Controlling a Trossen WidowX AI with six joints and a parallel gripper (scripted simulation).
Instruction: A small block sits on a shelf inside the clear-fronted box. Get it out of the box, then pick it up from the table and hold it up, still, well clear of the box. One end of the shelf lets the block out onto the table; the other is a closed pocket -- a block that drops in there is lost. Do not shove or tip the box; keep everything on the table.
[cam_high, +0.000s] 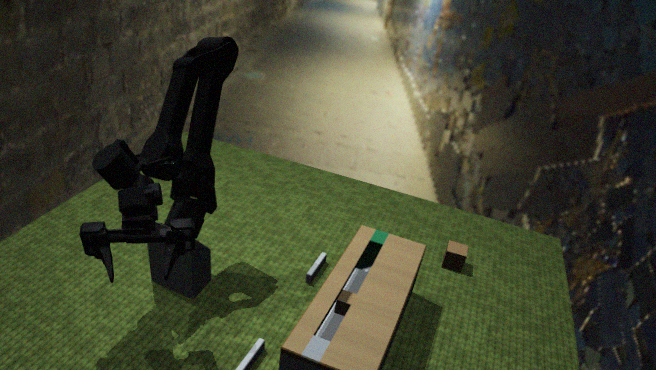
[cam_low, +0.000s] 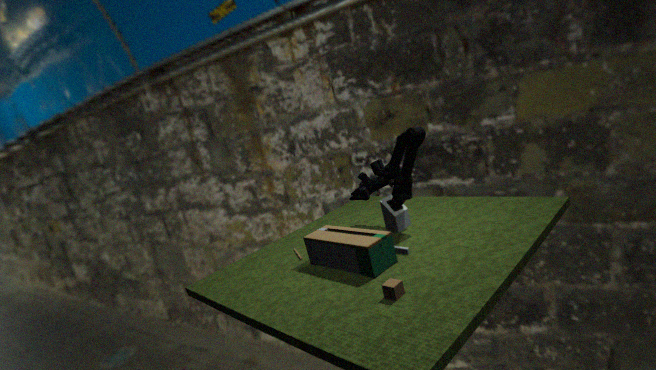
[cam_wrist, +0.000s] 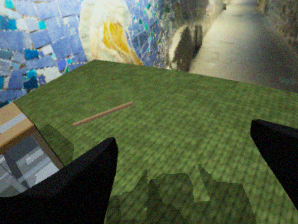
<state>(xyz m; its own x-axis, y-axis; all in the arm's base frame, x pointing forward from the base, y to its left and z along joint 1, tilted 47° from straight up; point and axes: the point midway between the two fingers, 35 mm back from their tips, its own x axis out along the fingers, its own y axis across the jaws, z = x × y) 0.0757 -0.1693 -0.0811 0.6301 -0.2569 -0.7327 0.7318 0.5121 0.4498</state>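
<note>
Now: gripper tip 24 cm short of the wood-topped box, 25 cm to the right of it and 12 cm above it. From my gripper tip the other things lie so: tan block: 25 cm ahead, 24 cm to the left, 10 cm below.
</note>
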